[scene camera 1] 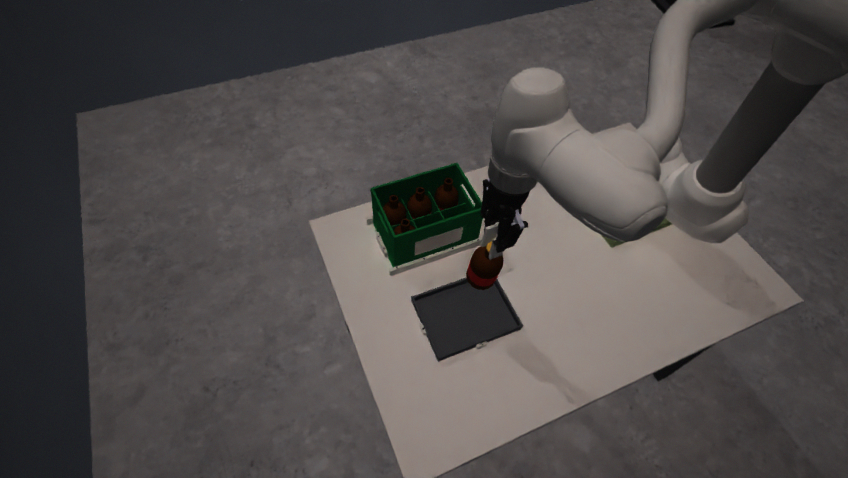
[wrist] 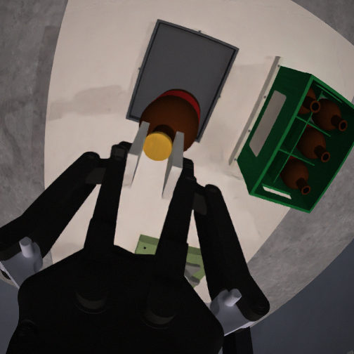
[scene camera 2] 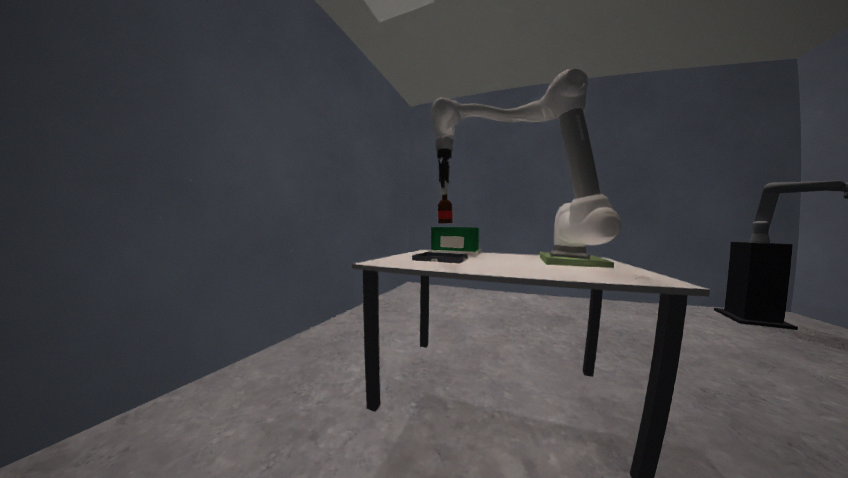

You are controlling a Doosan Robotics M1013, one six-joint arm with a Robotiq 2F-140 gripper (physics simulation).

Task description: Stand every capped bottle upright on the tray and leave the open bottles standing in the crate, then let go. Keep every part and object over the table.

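Frame: origin at the arm's base, x right, y ahead, z up, level; metres.
Seen in the pictures: gripper, fingertip midpoint: [scene camera 1: 491, 250] [scene camera 2: 443, 195]; arm's base, origin of the base link: [scene camera 2: 568, 256].
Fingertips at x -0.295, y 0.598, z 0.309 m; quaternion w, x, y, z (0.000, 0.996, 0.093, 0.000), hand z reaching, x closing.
Offsets run from my fingertips to a thing's top centre. Level surfaces: height alone.
My gripper [scene camera 1: 491, 242] [scene camera 2: 444, 191] [wrist: 159, 140] is shut on the neck of a capped brown bottle @(dx +0.009, dy -0.003, dz +0.012 m) [scene camera 1: 485, 267] [scene camera 2: 444, 211] [wrist: 172, 117] with a yellow cap and a red label. The bottle hangs upright, well above table height in scene view 2. The dark grey tray @(dx +0.008, dy +0.017, dz -0.315 m) [scene camera 1: 466, 320] [scene camera 2: 440, 257] [wrist: 185, 60] lies flat on the table; in the wrist view the bottle overlaps its near end. The green crate @(dx +0.303, dy +0.061, dz -0.165 m) [scene camera 1: 438, 240] [scene camera 2: 454, 230] [wrist: 280, 92] holds several open brown bottles, among them one @(dx +0.362, dy -0.019, dz -0.178 m) [scene camera 1: 447, 194] [wrist: 296, 172] in a corner compartment. Inside the crate is hidden in scene view 2.
The crate stands beside the tray on the white table @(dz -0.340 m) [scene camera 1: 599, 332] [scene camera 2: 522, 270] [wrist: 95, 65], with pale rails @(dx +0.205, dy +0.045, dz -0.311 m) [scene camera 1: 427, 258] [wrist: 252, 117] along its base. The arm's green base plate [scene camera 2: 576, 261] [wrist: 145, 245] is on the table. The table edge lies behind the crate.
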